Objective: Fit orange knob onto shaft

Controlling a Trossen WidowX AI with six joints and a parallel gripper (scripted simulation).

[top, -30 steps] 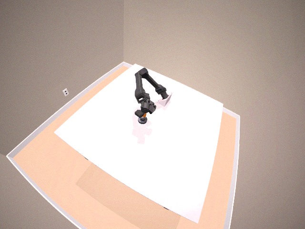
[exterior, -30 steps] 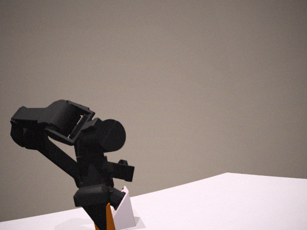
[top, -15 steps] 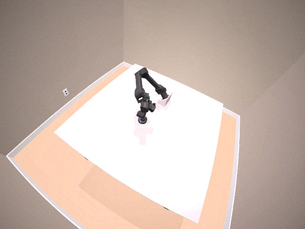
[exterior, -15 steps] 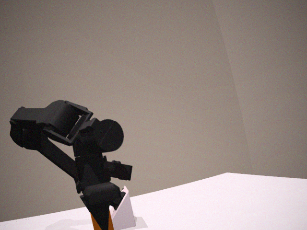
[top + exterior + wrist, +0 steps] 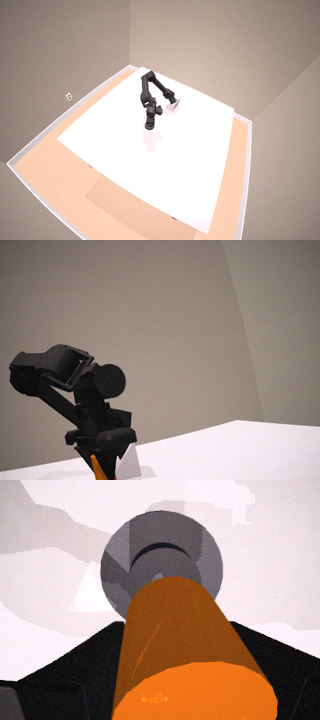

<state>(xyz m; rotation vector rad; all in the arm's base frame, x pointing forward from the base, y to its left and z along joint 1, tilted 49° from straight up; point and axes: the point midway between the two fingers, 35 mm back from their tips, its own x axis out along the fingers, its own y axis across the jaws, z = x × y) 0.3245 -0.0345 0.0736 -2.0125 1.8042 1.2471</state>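
Right now the orange knob is 3 cm above my gripper tip. From my gripper tip the other things lie so: pedestal with silver shaft: 6 cm below.
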